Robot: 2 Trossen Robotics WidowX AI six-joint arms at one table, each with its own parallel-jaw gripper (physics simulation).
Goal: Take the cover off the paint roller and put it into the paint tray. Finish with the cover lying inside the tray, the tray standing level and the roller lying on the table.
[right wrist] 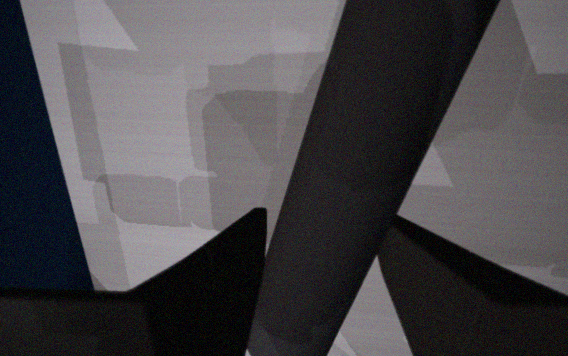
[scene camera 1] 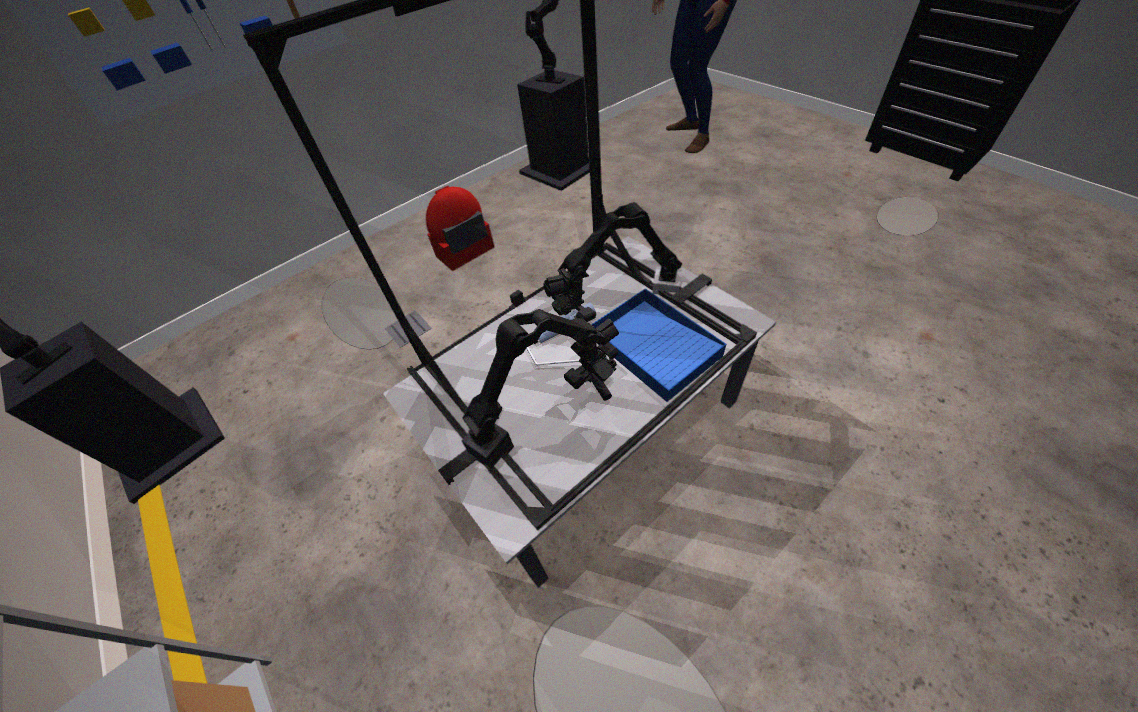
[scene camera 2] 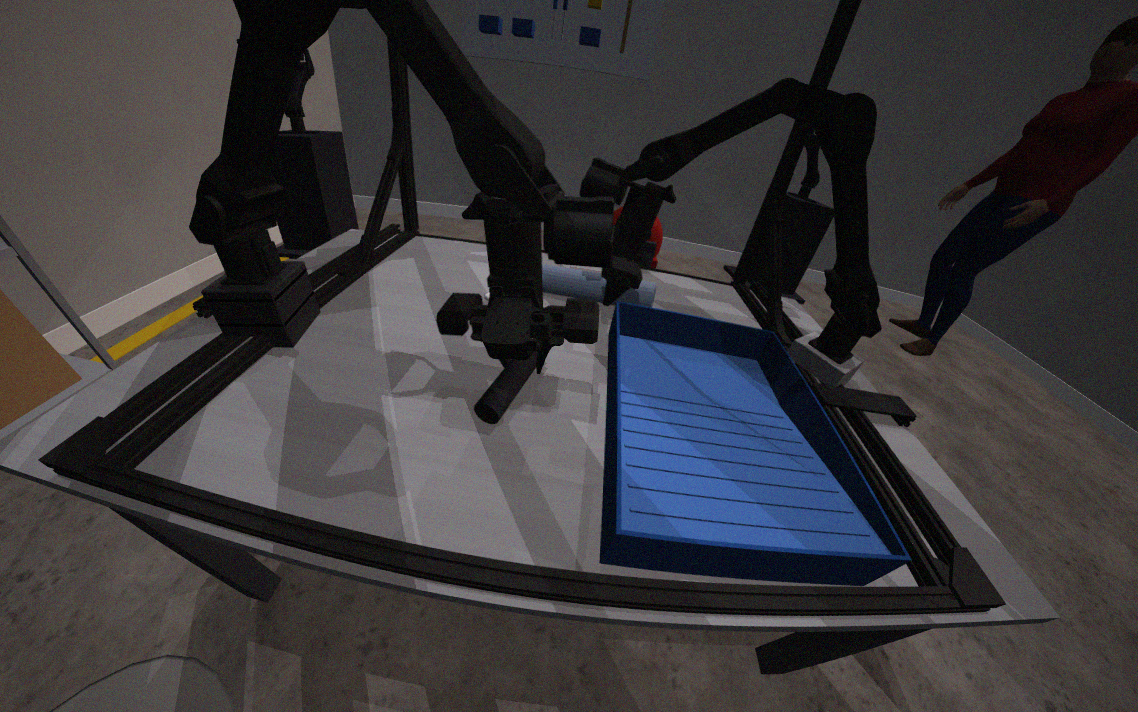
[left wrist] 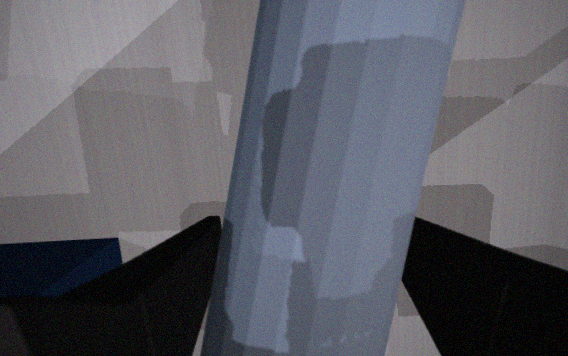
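Seen in the pictures: left gripper, between the fingertips: [scene camera 2: 606, 297] [left wrist: 302, 224]; right gripper, between the fingertips: [right wrist: 320, 221] [scene camera 1: 594, 377] [scene camera 2: 523, 370]; left arm's base, origin of its link: [scene camera 1: 667, 276] [scene camera 2: 830, 349]; right arm's base, origin of its link: [scene camera 1: 484, 436] [scene camera 2: 255, 274].
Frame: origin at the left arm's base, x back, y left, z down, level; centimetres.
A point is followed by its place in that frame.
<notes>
The light-blue cover [scene camera 2: 570, 282] @(y -34.8, x -33.9, z 0.8 cm) [left wrist: 350, 125] @(y -34.1, x -30.2, z -1.1 cm) lies across the back of the table, partly hidden by the arms. My left gripper [left wrist: 302, 224] @(y -31.2, x -27.8, z 3.0 cm) is shut on it. The roller's dark handle [scene camera 1: 600, 387] @(y -14.7, x -55.6, z 1.1 cm) [scene camera 2: 496, 401] @(y -12.0, x -56.6, z 1.2 cm) [right wrist: 385, 90] @(y -14.8, x -54.1, z 1.0 cm) points toward the front of the table in scene camera 2, and my right gripper [right wrist: 320, 221] @(y -18.0, x -50.5, z 3.5 cm) is shut on it. The roller's pale wire frame [scene camera 1: 553, 363] @(y -33.1, x -47.6, z 3.0 cm) shows behind the right gripper. The joint between roller and cover is hidden. The blue tray [scene camera 1: 696, 375] @(y 14.8, x -43.1, z 3.6 cm) [scene camera 2: 738, 564] @(y 13.6, x -44.7, z 2.2 cm) stands level beside them, with no cover inside it.
Dark rails [scene camera 2: 503, 585] @(y 5.0, x -62.8, z 3.5 cm) run around the white table [scene camera 2: 335, 503] @(y -8.7, x -74.6, z 5.5 cm), and upright posts stand at its sides. The tray's wall also shows at the left edge of the right wrist view. A red welding helmet [scene camera 1: 453, 219] is beyond the table's back edge.
</notes>
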